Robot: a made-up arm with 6 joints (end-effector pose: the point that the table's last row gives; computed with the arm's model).
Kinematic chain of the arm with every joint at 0, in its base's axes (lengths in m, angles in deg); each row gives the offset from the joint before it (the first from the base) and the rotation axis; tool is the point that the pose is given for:
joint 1: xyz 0 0 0.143 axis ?
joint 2: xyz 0 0 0 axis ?
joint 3: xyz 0 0 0.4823 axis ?
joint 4: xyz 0 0 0 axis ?
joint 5: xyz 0.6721 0 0 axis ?
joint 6: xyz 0 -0.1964 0 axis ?
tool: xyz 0 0 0
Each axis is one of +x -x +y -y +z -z.
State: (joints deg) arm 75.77 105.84 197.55 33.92 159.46 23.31
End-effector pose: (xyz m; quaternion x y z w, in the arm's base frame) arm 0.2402 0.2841 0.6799 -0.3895 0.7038 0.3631 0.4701
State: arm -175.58 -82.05 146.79 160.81 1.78 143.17
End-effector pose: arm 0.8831 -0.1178 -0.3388 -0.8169 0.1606 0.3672 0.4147
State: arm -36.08 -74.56 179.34 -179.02 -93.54 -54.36
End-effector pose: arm -0.4133 0.5442 -0.3734 -0.8270 0.3140 -0.0448 0.4643
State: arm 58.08 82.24 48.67 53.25 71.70 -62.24
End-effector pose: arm 0.6945 0.8927 -0.0324 0.2102 0.0413 0.8179 0.5340
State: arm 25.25 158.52 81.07 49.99 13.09 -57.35
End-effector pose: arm 0.4785 0.0861 -0.9292 -0.0194 0.5772 0.2093 0.7891
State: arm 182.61 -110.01 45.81 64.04 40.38 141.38
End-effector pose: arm 1.1336 0.1377 0.0922 -0.1459 0.0158 -0.2852 0.9472
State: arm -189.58 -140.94 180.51 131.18 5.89 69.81
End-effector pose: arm -0.3310 -0.0753 -0.5347 -0.0247 0.9236 0.1274 0.3608
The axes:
joint 1: +z
joint 2: +y
joint 3: -y
joint 4: -x
joint 5: -y
joint 6: -x

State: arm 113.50 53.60 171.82 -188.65 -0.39 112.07
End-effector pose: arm -0.1958 -0.0367 1.0075 -0.7382 0.1053 -0.6269 0.2259
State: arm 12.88 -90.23 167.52 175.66 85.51 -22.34
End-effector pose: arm -0.6387 0.0549 -0.5189 -0.0509 -0.2055 -0.9735 0.0861
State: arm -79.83 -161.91 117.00 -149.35 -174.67 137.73
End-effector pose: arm 0.1408 0.1721 -0.9950 -0.0737 -0.6951 -0.0140 0.7150
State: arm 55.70 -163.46 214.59 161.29 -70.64 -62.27
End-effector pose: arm 0.1181 0.5032 -0.0512 -0.3296 -0.5078 -0.3262 0.7261
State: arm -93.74 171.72 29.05 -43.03 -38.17 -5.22
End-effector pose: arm -0.1076 0.5544 -0.6353 -0.8217 -0.4629 0.2146 0.2540
